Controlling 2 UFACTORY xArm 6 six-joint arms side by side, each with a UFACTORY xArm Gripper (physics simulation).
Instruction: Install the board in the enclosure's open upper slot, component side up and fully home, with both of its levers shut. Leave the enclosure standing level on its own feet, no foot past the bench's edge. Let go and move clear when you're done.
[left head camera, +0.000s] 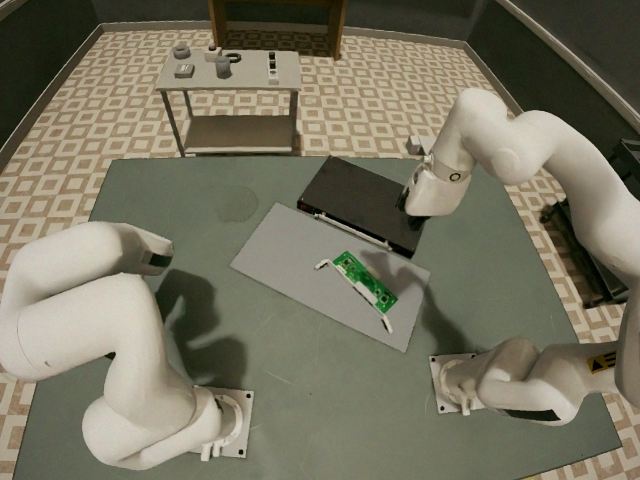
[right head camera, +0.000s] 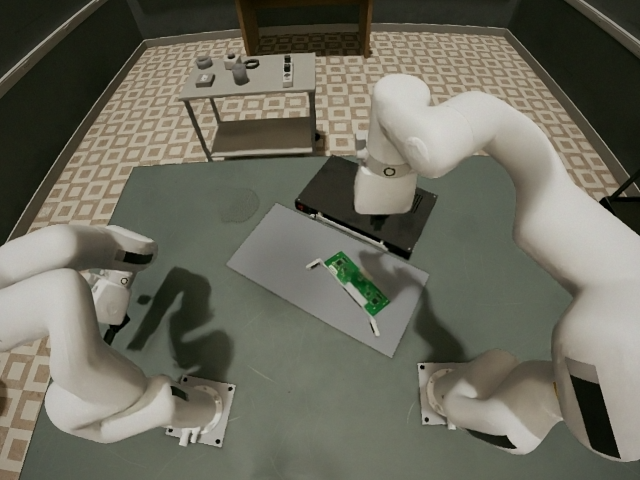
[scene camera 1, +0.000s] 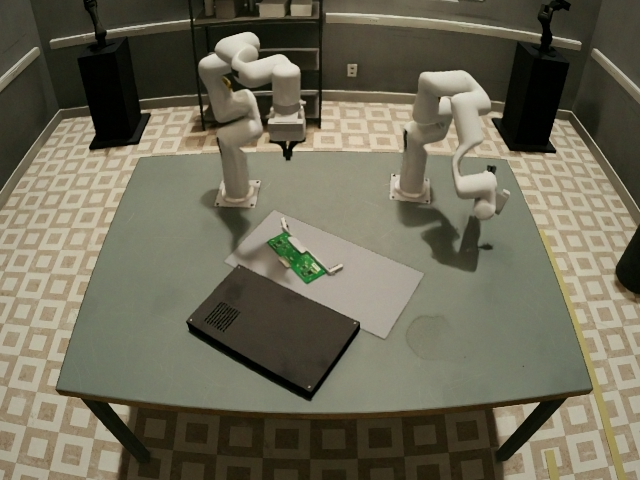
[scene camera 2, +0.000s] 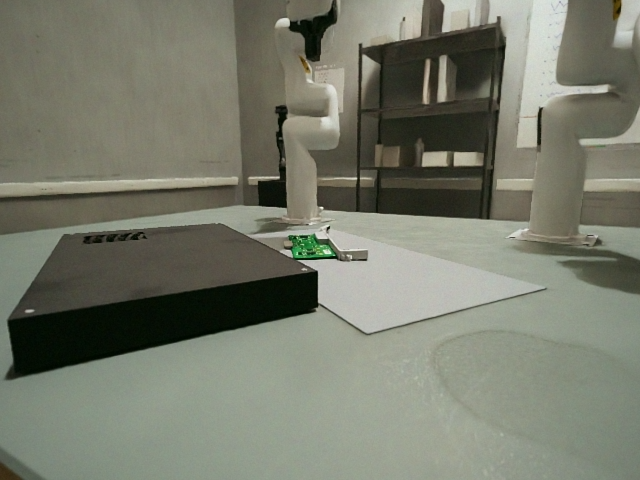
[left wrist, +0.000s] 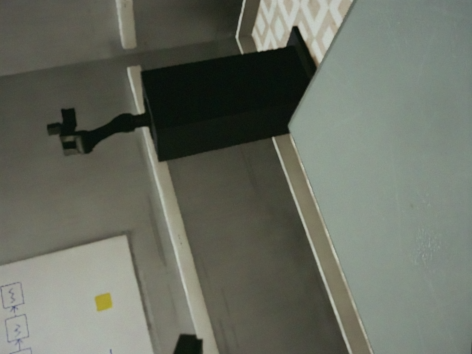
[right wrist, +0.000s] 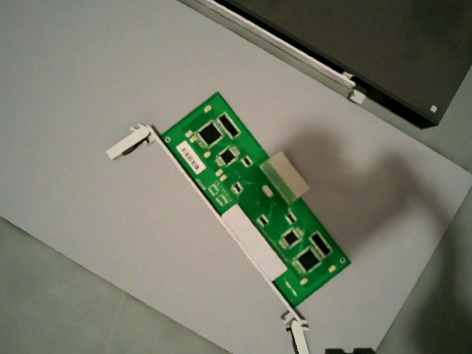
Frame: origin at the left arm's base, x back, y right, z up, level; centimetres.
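Seen in the pictures: right gripper, fingertip midpoint: (left head camera: 412, 226) (right head camera: 376, 225) (scene camera 1: 288, 158) (scene camera 2: 312, 60); left arm's base, origin of the base link: (right head camera: 200, 409) (scene camera 1: 410, 188) (scene camera 2: 551, 237); right arm's base, origin of the base link: (left head camera: 458, 381) (scene camera 1: 237, 193) (scene camera 2: 302, 220).
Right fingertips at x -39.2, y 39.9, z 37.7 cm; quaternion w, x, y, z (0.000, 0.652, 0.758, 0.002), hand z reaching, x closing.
Pixels of each thing's top centre, then the offset from my right fingertips to it. "*": a spot on its surface instead. Level surfaces: height alone.
- green board, surface spot: (right wrist: 250, 200) (right head camera: 353, 282) (left head camera: 362, 281) (scene camera 1: 297, 256) * dx -4.0, dy -2.6, dz -37.1 cm
- grey mat, its level: dz -37.5 cm
- black enclosure, middle of its top: (scene camera 2: 170, 247) (scene camera 1: 272, 321) (right head camera: 366, 199) (left head camera: 368, 200) dx -34.4, dy -0.6, dz -32.7 cm
- white strip, surface spot: (right wrist: 300, 52) * dx -19.8, dy +0.4, dz -35.0 cm
- green bench, its level: dz -37.7 cm
The green board (left head camera: 368, 281) (right head camera: 361, 281) (scene camera 1: 295, 256) (scene camera 2: 310, 248) (right wrist: 250, 200) lies component side up on the grey mat (left head camera: 279, 258) (scene camera 1: 382, 289) (right wrist: 75, 150). Its two levers (right wrist: 127, 142) (right wrist: 298, 337) stand swung out from the white front strip. The black enclosure (left head camera: 356, 196) (right head camera: 330, 186) (scene camera 1: 279, 330) (scene camera 2: 170, 268) (right wrist: 380, 35) stands flat beside the mat; a white strip (right wrist: 300, 52) runs along its front, below a dark gap. My right gripper (scene camera 1: 287, 154) (scene camera 2: 313, 55) (right wrist: 350, 351) is shut and empty, high above the table. My left gripper (right head camera: 117, 329) (scene camera 1: 491, 169) is shut and empty, away from the board.
The green bench (left head camera: 279, 382) (scene camera 1: 155, 232) carries both arm bases (scene camera 1: 237, 193) (scene camera 1: 409, 189). The enclosure's rear corner stands near the bench edge, inside it. A side table (left head camera: 237, 80) with small items stands beyond the bench. A shelf rack (scene camera 2: 359, 124) and a black pedestal (left wrist: 225, 95) stand behind the arms.
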